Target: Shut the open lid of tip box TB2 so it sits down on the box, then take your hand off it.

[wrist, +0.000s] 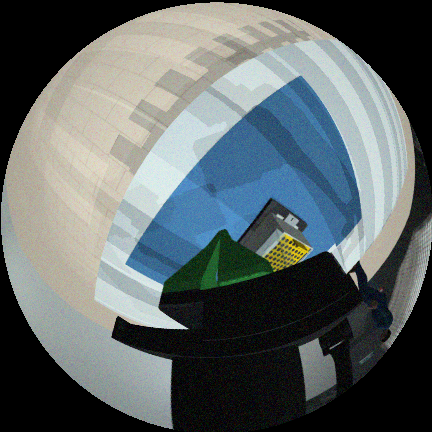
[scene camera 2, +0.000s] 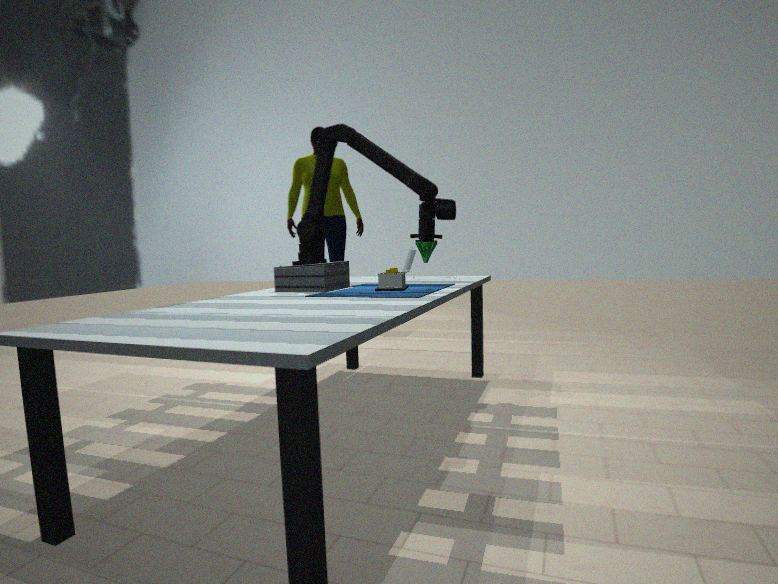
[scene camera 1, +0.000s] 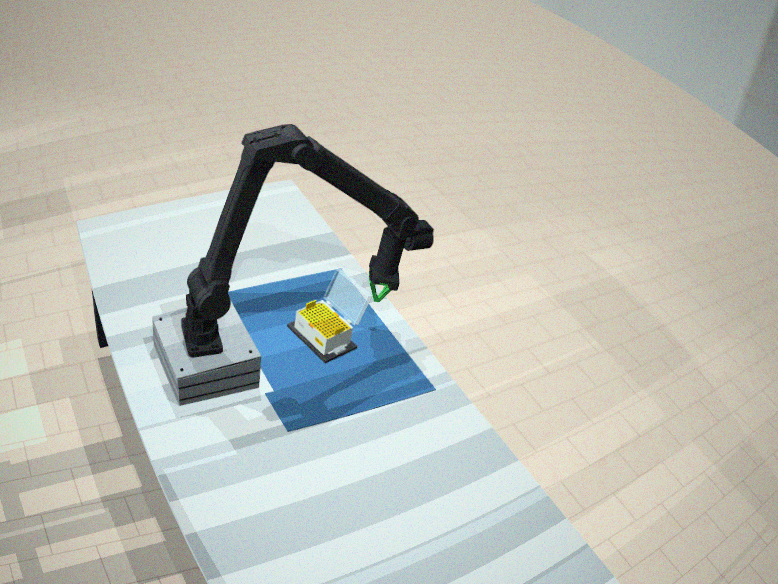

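Where they show: gripper, fingertip midpoint: [wrist: 223, 235] [scene camera 2: 425, 262] [scene camera 1: 376, 301]; arm's base at its link origin: [scene camera 2: 310, 264] [scene camera 1: 201, 337].
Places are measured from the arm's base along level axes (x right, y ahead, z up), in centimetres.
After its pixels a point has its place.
Note:
The tip box TB2 [scene camera 1: 323, 330] [scene camera 2: 392, 280] @[x -0.5, y 36.3, z -6.3 cm] [wrist: 286, 250] @[x -2.5, y 41.8, z 0.8 cm] is a white box with a yellow tip rack on top, standing on a dark base plate on the blue mat. Its clear lid [scene camera 1: 348, 296] @[x -8.5, y 40.0, z 0.3 cm] [scene camera 2: 410, 259] @[x -3.2, y 42.3, z 1.0 cm] stands open, tilted up and back on the side away from the arm's base. My gripper [scene camera 1: 378, 300] @[x -6.3, y 46.8, z -0.3 cm] [scene camera 2: 426, 261] @[x -6.3, y 46.8, z -0.3 cm] [wrist: 223, 235] @[x -6.3, y 46.8, z -0.3 cm] has green fingers, pointing down and shut with nothing between them. It is beyond the lid, on its outer side, with the fingertips near the height of the lid's upper edge. In the wrist view the fingers hide part of the box.
The blue mat [scene camera 1: 351, 383] @[x 11.1, y 35.3, z -9.8 cm] [scene camera 2: 339, 291] @[x 5.1, y 17.0, z -10.0 cm] [wrist: 255, 145] @[x 2.1, y 48.8, z -9.8 cm] lies on the table [scene camera 1: 263, 521] @[x 46.7, y 2.3, z -10.1 cm] [scene camera 2: 207, 336] @[x 88.2, y 43.8, z -10.1 cm]. The arm's grey base block [scene camera 1: 216, 380] @[x 10.1, y 1.6, z -4.2 cm] [scene camera 2: 311, 276] @[x 9.2, y 7.7, z -4.2 cm] is beside the mat. The table's far edge runs below the gripper's side. A person in yellow [scene camera 2: 340, 188] stands behind the arm.

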